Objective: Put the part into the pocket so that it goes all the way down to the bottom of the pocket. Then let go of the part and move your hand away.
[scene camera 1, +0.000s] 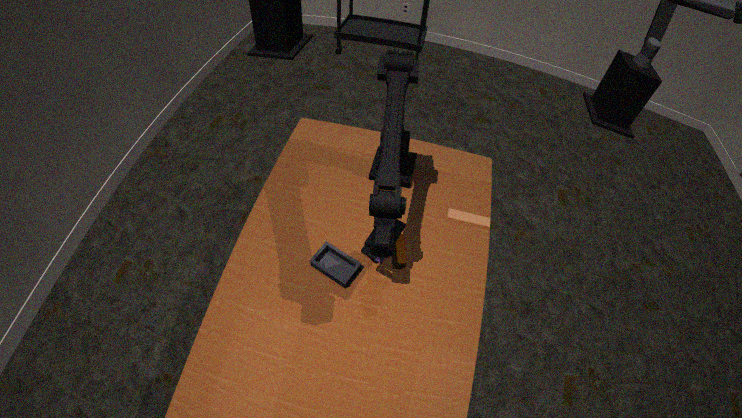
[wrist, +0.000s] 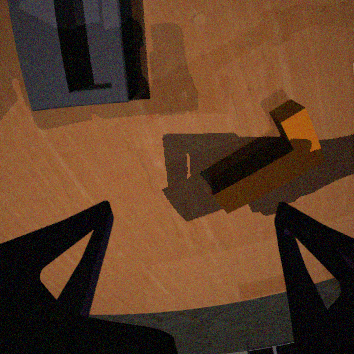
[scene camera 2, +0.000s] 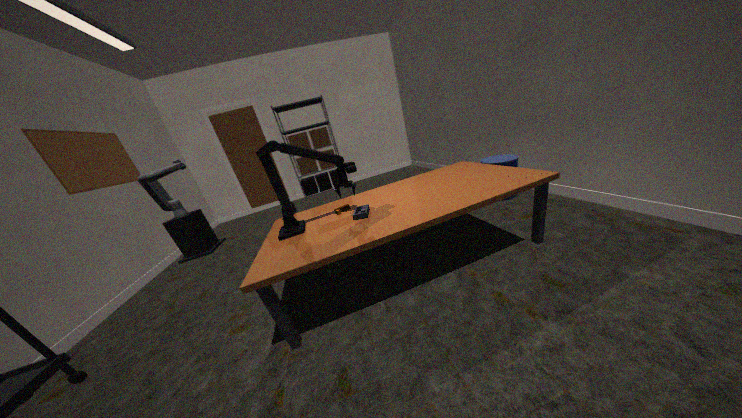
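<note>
The orange L-shaped part lies on the table, largely in shadow, with its short leg at the far right end in the wrist view. The grey-blue block with the pocket stands apart from it, at the upper left in the wrist view; the part is outside the pocket. My gripper is open and empty, above the table. In the wrist view the part shows beyond the fingertips, nearer the right one. In scene camera 1 the hand hides some of the part and the fingertips are unclear.
The wooden table bears the arm's base. The arm's shadows fall around the part and block. A pale strip lies near the table's right edge in scene camera 1. A second arm on a dark pedestal stands away from the table.
</note>
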